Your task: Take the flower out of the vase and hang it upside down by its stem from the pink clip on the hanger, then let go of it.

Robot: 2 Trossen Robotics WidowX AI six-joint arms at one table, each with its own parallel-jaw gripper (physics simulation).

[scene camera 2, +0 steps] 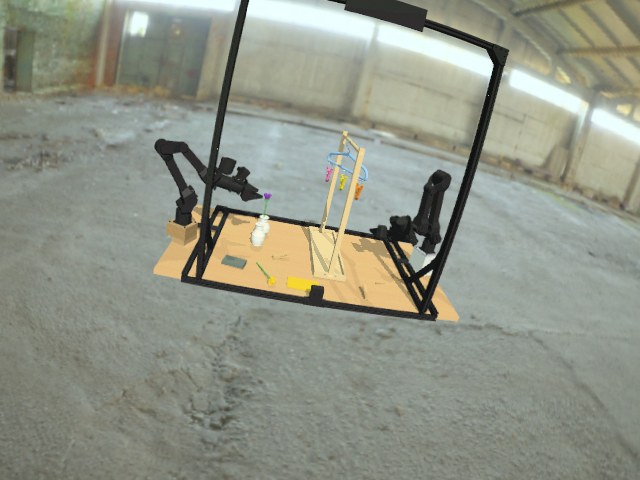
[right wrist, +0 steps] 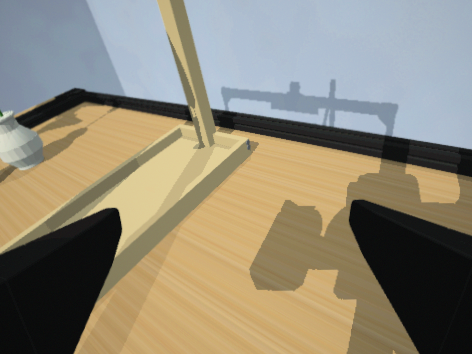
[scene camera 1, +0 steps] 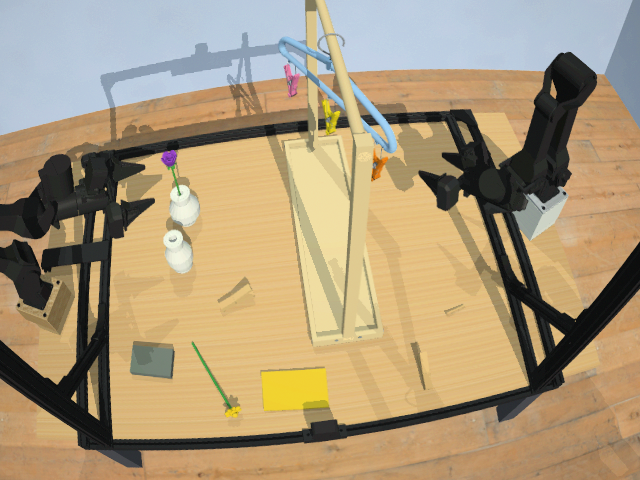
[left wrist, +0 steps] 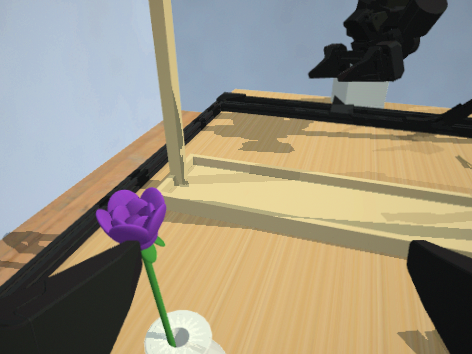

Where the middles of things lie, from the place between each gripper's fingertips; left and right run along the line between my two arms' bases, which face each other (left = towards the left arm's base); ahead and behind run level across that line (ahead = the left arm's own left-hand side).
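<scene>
From my right hand: purple flower (left wrist: 128,217), 520 mm to the left, 90 mm ahead, 30 mm below. Stand base (scene camera 1: 322,195), 220 mm to the left of my right hand, 30 mm behind, 130 mm below. Yellow pad (scene camera 1: 299,389), 360 mm to the left of my right hand, 360 mm behind, 130 mm below. Grey block (scene camera 1: 147,361), 630 mm to the left of my right hand, 250 mm behind, 130 mm below. Going by their middles, grey block farthest from my right hand of the things named here.
From my left hand: stand base, 33 cm to the right, 4 cm behind, 21 cm below. Grey block, 7 cm to the left of my left hand, 27 cm behind, 21 cm below. Yellow pad, 19 cm to the right of my left hand, 37 cm behind, 22 cm below. Purple flower, 4 cm to the right of my left hand, 8 cm ahead, 11 cm below.
</scene>
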